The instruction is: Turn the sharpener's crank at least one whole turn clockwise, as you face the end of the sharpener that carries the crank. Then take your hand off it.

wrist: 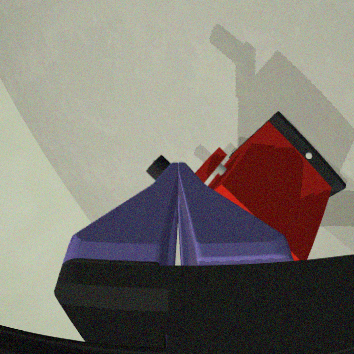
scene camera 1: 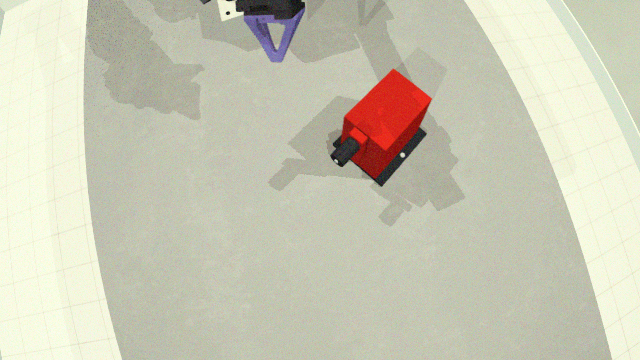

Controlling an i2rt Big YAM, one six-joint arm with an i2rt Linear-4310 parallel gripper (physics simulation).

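Frame: origin at the arm's base, x ahead, y left, z up, level; millimetres.
Seen in the pictures: gripper, fingertip midpoint: (wrist: 177,174) (scene camera 1: 276,61).
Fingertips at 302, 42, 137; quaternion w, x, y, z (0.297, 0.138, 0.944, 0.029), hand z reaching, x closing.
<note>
Offsets run from my fingertips to a thing's middle, as dx, dy, dz. "pt": to the spot under its first point. Level surfaces: height alone.
The sharpener {pt +38, +146, -89} (scene camera 1: 387,110) (wrist: 280,175) is a red box on a black base plate, standing on the table. Its crank has a red arm (scene camera 1: 358,136) (wrist: 212,164) and a black handle {pt +102, +79, -71} (scene camera 1: 346,151) (wrist: 159,167). In the scene view the handle points to the lower left, at the sharpener's upper part. My gripper (scene camera 1: 276,59) (wrist: 177,174) has purple fingers that are shut with their tips together and nothing between them. In the scene view it is up and to the left of the sharpener, apart from the handle. In the wrist view the fingers hide part of the crank and handle.
The grey table top {dz -216} (scene camera 1: 240,260) carries the sharpener, with shadows of the arm and sharpener across it. Pale tiled surfaces (scene camera 1: 40,200) lie beyond its curved left and right edges. A white block-like part (scene camera 1: 229,11) shows beside the gripper at the top edge of the scene view.
</note>
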